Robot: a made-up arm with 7 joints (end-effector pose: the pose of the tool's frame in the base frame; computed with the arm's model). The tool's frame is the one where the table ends. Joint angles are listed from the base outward.
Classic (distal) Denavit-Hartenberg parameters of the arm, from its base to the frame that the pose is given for. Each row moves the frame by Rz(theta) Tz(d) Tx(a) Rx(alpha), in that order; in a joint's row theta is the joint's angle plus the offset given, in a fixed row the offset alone. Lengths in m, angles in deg.
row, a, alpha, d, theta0
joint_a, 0, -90.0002, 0.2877, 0
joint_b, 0, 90.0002, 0, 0
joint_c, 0.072, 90.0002, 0.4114, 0
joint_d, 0.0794, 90.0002, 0, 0
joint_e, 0, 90.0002, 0.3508, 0
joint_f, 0.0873, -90.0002, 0, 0
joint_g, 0, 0, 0.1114, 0
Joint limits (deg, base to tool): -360..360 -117.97..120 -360..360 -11..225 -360..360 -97..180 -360..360
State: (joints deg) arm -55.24 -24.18 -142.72 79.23 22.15 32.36 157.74
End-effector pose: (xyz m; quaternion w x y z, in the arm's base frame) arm -0.6156 0.2866 0.4742 0.1613 0.9315 -0.1467 -0.2911
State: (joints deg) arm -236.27 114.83 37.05 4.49 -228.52 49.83 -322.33
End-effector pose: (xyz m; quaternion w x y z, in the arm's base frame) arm -0.0484 -0.1848 0.1774 0.7217 0.5054 -0.4030 0.2478
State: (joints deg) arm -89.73 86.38 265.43 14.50 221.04 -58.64 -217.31
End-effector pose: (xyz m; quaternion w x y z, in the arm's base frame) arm -0.1364 -0.0868 0.2113 0.1668 0.1904 0.8850 0.3907
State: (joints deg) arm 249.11 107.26 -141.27 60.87 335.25 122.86 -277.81
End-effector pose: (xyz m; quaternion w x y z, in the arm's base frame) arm -0.2704 -0.1954 0.5387 0.2779 -0.7740 0.2259 -0.5222
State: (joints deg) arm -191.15 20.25 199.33 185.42 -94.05 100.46 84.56
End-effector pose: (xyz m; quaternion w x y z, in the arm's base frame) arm -0.3138 -0.0771 1.0511 0.1601 0.0752 0.7311 -0.6589
